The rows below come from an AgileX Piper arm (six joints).
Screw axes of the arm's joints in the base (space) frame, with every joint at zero. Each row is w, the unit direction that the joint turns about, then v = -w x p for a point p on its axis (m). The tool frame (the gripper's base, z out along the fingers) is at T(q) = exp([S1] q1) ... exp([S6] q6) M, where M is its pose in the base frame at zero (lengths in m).
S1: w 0 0 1 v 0 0 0
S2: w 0 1 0 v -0.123 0 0
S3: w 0 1 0 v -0.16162 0 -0.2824
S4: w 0.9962 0 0.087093 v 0 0.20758 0
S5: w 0 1 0 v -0.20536 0 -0.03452
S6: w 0.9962 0 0.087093 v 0 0.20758 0
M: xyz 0.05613 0 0.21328 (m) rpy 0 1.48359 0 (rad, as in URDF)
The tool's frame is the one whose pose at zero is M.
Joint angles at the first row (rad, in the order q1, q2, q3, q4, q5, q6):
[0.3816 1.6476 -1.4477 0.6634 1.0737 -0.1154]
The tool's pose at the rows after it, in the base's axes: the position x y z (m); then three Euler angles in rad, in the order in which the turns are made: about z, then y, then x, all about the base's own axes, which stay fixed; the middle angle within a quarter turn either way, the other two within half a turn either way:
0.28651 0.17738 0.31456 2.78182 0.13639 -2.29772
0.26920 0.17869 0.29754 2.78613 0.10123 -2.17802
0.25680 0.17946 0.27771 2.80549 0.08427 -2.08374
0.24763 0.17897 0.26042 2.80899 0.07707 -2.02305
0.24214 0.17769 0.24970 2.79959 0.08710 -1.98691
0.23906 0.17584 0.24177 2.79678 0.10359 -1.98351
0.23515 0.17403 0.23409 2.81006 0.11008 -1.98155
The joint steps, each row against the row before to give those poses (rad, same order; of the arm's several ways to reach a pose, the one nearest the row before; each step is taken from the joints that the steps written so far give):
[0.0001 -0.0525 0.1464 0.1840 -0.0596 -0.1393]
[-0.0001 -0.0374 0.1454 0.1992 -0.0307 -0.1633]
[0.0017 -0.0125 0.1259 0.1796 -0.0184 -0.1572]
[0.0012 0.0000 0.0951 0.1314 -0.0018 -0.1411]
[0.0000 0.0000 0.0610 0.0871 -0.0043 -0.1057]
[0.0000 -0.0008 0.0387 0.0404 -0.0168 -0.0566]
[0.0000 0.0000 0.0368 0.0332 -0.0070 -0.0357]

